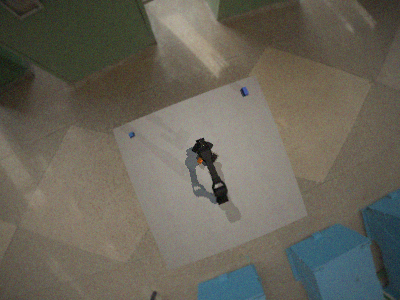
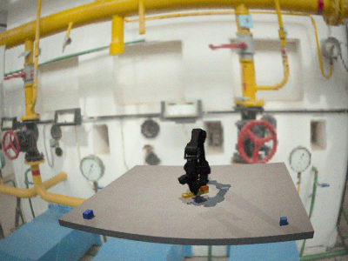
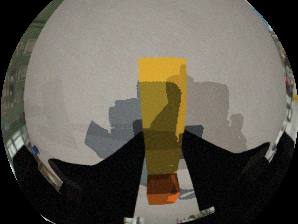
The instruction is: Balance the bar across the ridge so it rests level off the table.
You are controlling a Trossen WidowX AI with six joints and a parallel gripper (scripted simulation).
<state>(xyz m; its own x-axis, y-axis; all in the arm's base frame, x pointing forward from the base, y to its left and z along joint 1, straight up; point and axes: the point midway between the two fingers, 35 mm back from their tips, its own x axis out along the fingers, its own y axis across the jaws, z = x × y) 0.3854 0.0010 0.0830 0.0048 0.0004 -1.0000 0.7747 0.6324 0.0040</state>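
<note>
Right now the blue-grey ridge is 2 cm behind my gripper tip, 2 cm to the left of it and 1 cm below it. Also, from my gripper tip: yellow bar: 3 cm behind, 3 cm to the left, 1 cm above.
</note>
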